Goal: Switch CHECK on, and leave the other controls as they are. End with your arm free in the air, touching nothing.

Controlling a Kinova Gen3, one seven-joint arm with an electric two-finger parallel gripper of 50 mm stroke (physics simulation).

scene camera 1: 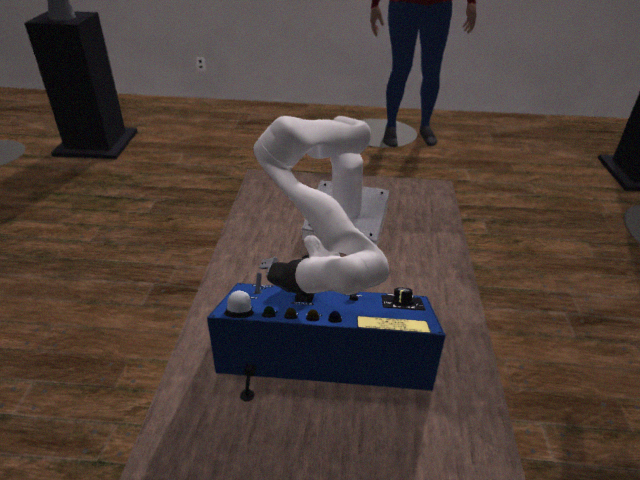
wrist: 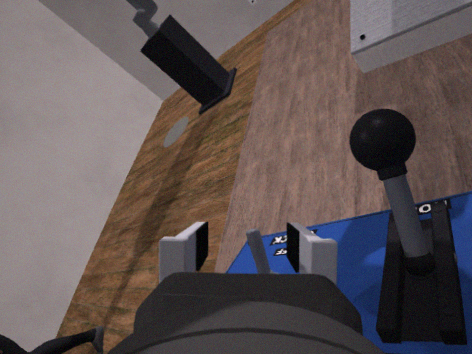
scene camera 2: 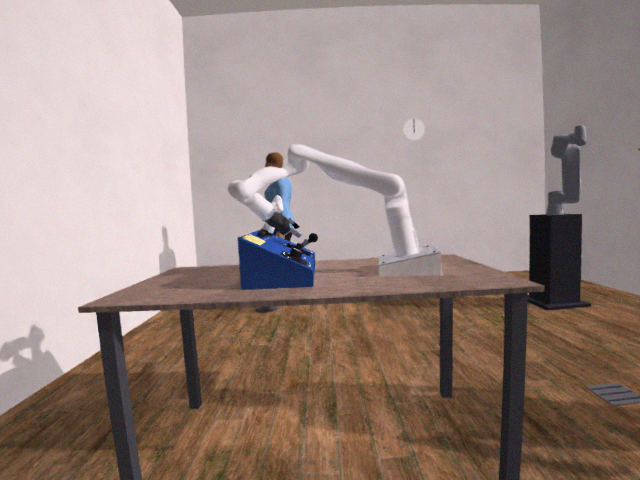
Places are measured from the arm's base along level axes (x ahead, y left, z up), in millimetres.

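Where they show: gripper, fingertip midpoint: [scene camera 1: 271, 269] [wrist: 247, 239] [scene camera 2: 298, 231]; arm's base, origin of the base link: [scene camera 1: 346, 208] [scene camera 2: 406, 254].
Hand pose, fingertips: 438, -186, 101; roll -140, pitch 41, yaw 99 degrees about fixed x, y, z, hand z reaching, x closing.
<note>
Things, the pixels of their centre, and the offset from my fingertips, as dx, dy, dz. "*": a spot on its surface instead.
- thin grey lever, body centre: [wrist: 259, 254] [scene camera 1: 258, 281] -17, -37, -55
- white dome, surface spot: [scene camera 1: 239, 302] * +156, -48, +38
- small black control, surface spot: [scene camera 1: 353, 297] * +16, +201, -64
- rotary knob, body centre: [scene camera 1: 403, 294] [scene camera 2: 296, 253] +7, +323, -57
The blue console [scene camera 1: 325, 353] [scene camera 2: 268, 271] [wrist: 350, 255] stands on the table. The CHECK switch, a thin grey lever [scene camera 1: 257, 283] [wrist: 258, 251], stands up near the console's corner. Its label [wrist: 280, 240] is partly hidden by the right finger in the wrist view, and the lever's foot is hidden by the gripper body. My gripper [scene camera 1: 266, 268] [scene camera 2: 297, 230] [wrist: 247, 239] is open and empty, above the console. In the wrist view the lever shows in the gap between the fingers, apart from both; I cannot tell how deep it is between them.
A large lever with a black ball [scene camera 2: 313, 237] [wrist: 383, 140] stands to the right in the wrist view. The console also bears a white dome [scene camera 1: 239, 302], several small round buttons, a small black control [scene camera 1: 353, 297] and a rotary knob [scene camera 1: 402, 296]. The arm's base [scene camera 2: 409, 266] is behind.
</note>
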